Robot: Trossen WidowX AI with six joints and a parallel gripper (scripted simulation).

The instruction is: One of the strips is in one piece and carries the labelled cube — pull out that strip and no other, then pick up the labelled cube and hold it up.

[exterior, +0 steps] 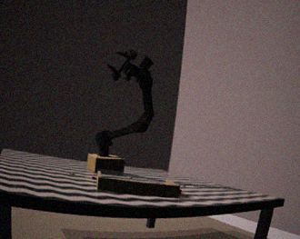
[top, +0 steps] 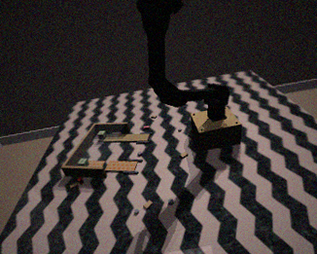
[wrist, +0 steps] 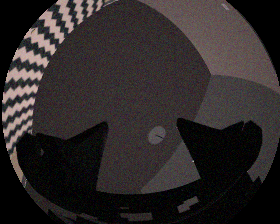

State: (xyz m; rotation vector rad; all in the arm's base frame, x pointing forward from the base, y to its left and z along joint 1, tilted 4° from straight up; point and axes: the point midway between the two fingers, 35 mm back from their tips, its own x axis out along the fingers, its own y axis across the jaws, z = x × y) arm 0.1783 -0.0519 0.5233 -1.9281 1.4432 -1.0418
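My gripper tip is now 610 mm above the pink block, 110 mm short of it and 60 mm to the left of it. The rest, counted from my gripper tip: red piece (600 mm below, 420 mm ahead, 220 mm to the left).
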